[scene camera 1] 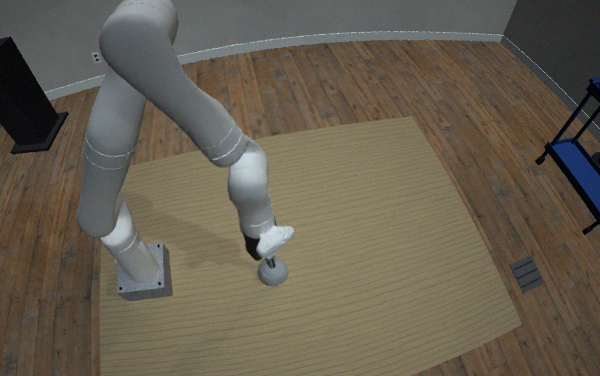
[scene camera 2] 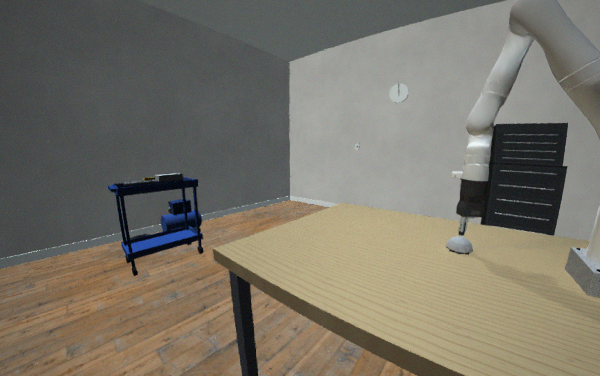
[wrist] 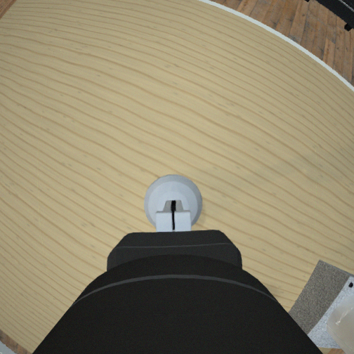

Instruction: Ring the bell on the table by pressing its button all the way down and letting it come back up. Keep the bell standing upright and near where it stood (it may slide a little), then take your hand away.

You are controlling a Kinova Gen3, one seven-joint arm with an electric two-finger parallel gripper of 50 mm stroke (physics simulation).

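Where they show: gripper, fingertip midpoint: point(scene camera 1: 271, 264) point(scene camera 2: 462, 231); arm's base at its link origin: point(scene camera 1: 144, 269).
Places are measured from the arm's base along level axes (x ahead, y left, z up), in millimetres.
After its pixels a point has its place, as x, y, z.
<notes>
The bell, a grey dome point(scene camera 1: 274, 278) {366, -6, -33} point(scene camera 2: 459, 245) {355, 58, -40} point(wrist: 172, 185), stands upright on the wooden table point(scene camera 1: 375, 225) {672, 162, -69} point(scene camera 2: 320, 260) {644, 423, -68} point(wrist: 125, 100). My gripper point(scene camera 1: 271, 265) {360, 22, 0} point(scene camera 2: 462, 233) {360, 22, 0} point(wrist: 173, 210) points down over the middle of the bell. Its fingers are shut together with nothing between them. In the scene views the fingertips reach right to the top of the dome. The black button does not show apart from the dark fingertips. The fingertips cover the dome's centre in the wrist view, so I cannot tell how far down the button is.
The arm's grey base block point(scene camera 1: 169, 280) {63, -12, -49} point(scene camera 2: 582, 275) {52, 48, -38} point(wrist: 320, 295) stands on the table to one side of the bell. A blue cart point(scene camera 1: 570, 160) point(scene camera 2: 155, 187) and a black drawer cabinet point(scene camera 2: 525, 195) stand on the floor beyond the table.
</notes>
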